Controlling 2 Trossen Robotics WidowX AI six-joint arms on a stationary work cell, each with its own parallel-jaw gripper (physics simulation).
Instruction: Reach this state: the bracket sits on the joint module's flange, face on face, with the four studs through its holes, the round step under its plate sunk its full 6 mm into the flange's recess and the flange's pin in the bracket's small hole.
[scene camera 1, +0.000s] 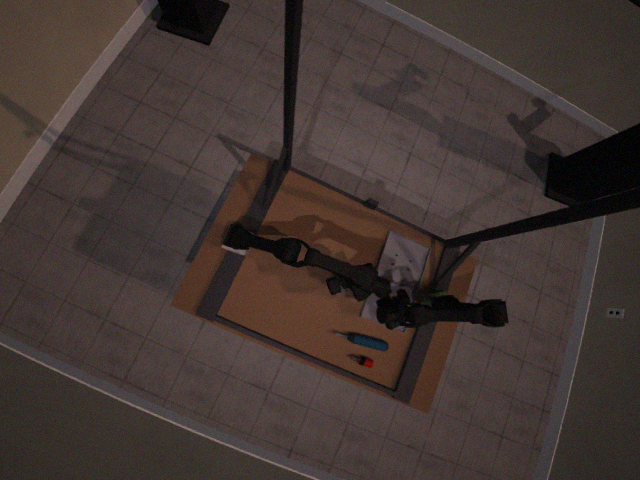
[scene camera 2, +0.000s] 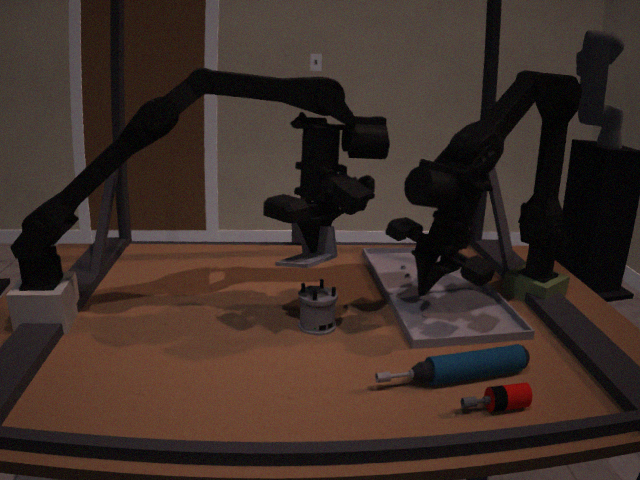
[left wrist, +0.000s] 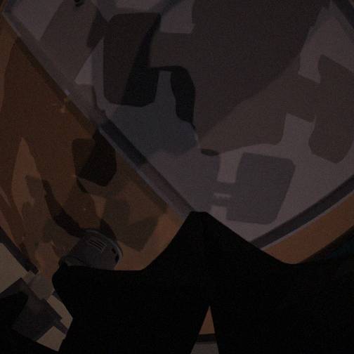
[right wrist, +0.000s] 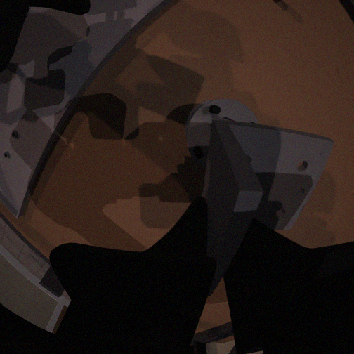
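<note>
The joint module, a grey cylinder, stands upright on the table with dark studs pointing up from its flange. My right gripper is shut on the upright wall of the grey bracket. It holds the bracket in the air, plate low and roughly level, apart from the studs. In the right wrist view the bracket covers part of the flange; the pin cannot be made out. My left gripper is shut and empty, its tips low over the tray, right of the module in scene camera 2.
The tray has small dark spots near its back. A blue-handled driver and a red-handled driver lie in front of it. The arms stand close together.
</note>
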